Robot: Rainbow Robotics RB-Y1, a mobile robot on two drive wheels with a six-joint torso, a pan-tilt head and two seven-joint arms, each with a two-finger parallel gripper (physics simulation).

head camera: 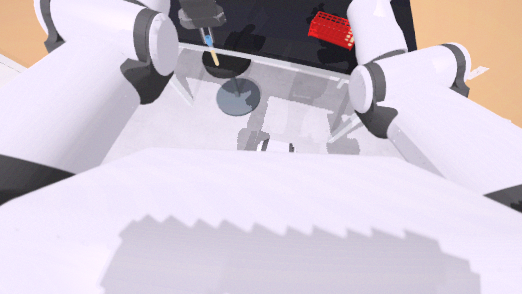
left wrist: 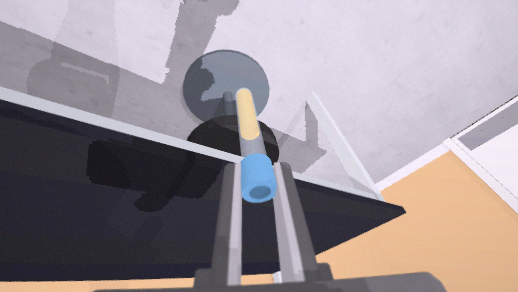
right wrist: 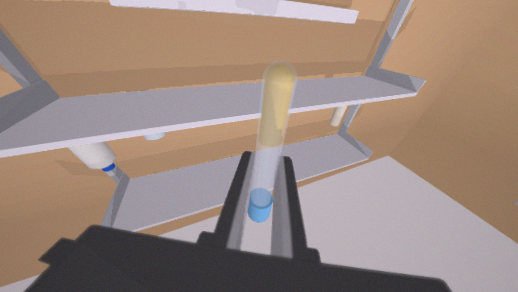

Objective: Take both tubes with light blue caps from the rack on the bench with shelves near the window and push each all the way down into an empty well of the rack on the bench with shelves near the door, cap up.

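Frame: origin at the robot's base, x ahead, y right, z down, level; centimetres.
Seen in the pictures: left gripper, fingertip midpoint: [head camera: 209,41] [left wrist: 257,173]; right gripper, fingertip midpoint: [right wrist: 265,163].
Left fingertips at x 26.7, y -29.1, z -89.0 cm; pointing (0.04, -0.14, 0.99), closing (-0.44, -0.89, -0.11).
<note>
A point is followed by its place in that frame.
My left gripper [head camera: 207,37] @(x 26.7, y -29.1, z -89.0 cm) [left wrist: 257,173] @(x 26.7, y -29.1, z -89.0 cm) is shut on a tube with a light blue cap [head camera: 212,51] @(x 26.0, y -28.7, z -86.0 cm) [left wrist: 249,117] @(x 26.0, y -28.8, z -84.8 cm). That tube has a pale yellow filling and points away from the fingers, over the front edge of the dark bench top. My right gripper [right wrist: 265,163] @(x 54.6, y -1.8, z -106.9 cm) is shut on another tube with a light blue cap [right wrist: 277,102] @(x 53.6, y -1.6, z -102.0 cm); its cap lies between the fingers and its yellow rounded end points up and away. A red rack [head camera: 330,30] @(x 59.0, y 13.1, z -77.5 cm) stands on the dark bench top at the upper right in the head view, with pale tubes at its right end, partly hidden by my right arm.
The dark bench top [head camera: 280,42] @(x 48.5, y -8.0, z -76.2 cm) [left wrist: 50,200] @(x 58.3, y -9.4, z -76.2 cm) has a pale front edge. A round stool [head camera: 235,97] @(x 68.0, y -50.5, z -3.1 cm) [left wrist: 225,80] @(x 63.2, y -44.5, z -3.0 cm) stands on the floor in front of it. Grey shelves [right wrist: 200,102] @(x 98.1, y 7.1, z -120.0 cm) with a white bottle [right wrist: 92,152] @(x 90.6, y 40.2, z -129.9 cm) hanging into view below show in the right wrist view, above a pale surface [right wrist: 400,215] @(x 69.3, y -166.5, z -243.7 cm).
</note>
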